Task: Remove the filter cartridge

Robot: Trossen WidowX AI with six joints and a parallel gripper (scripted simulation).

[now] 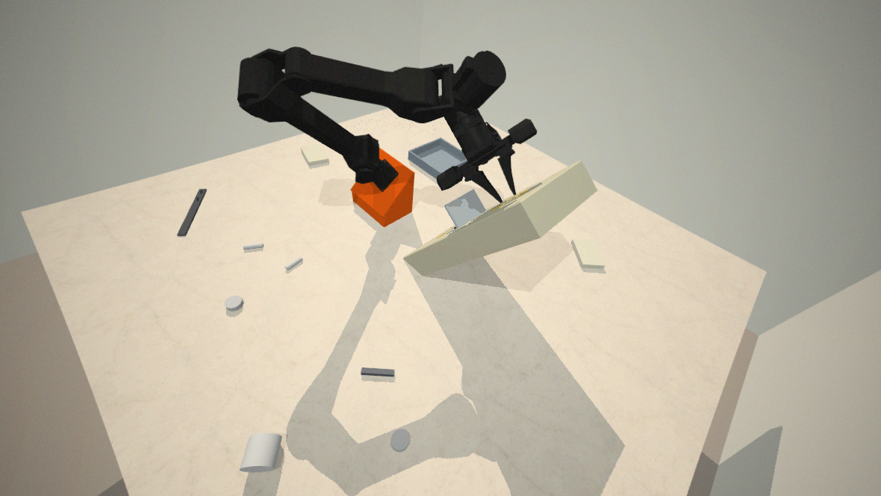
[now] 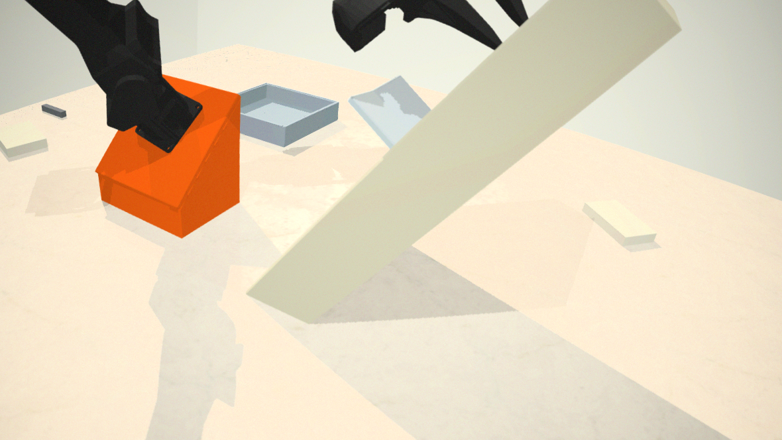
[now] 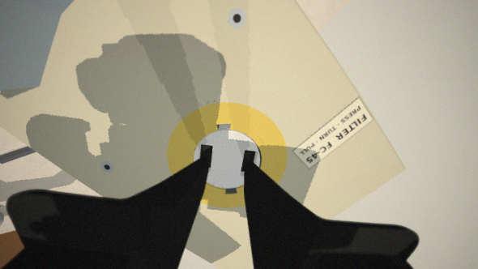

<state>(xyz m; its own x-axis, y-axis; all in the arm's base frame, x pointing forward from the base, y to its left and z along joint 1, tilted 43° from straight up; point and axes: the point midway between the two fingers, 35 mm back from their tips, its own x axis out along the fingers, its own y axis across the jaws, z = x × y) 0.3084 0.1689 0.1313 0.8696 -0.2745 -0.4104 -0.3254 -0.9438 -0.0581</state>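
Now: the filter cartridge 2 cm ahead of my gripper tip and 1 cm below it. The rest, counted from my gripper tip: grey tray 44 cm behind, 24 cm to the left, 25 cm below; then cream service panel 3 cm behind, 9 cm below.
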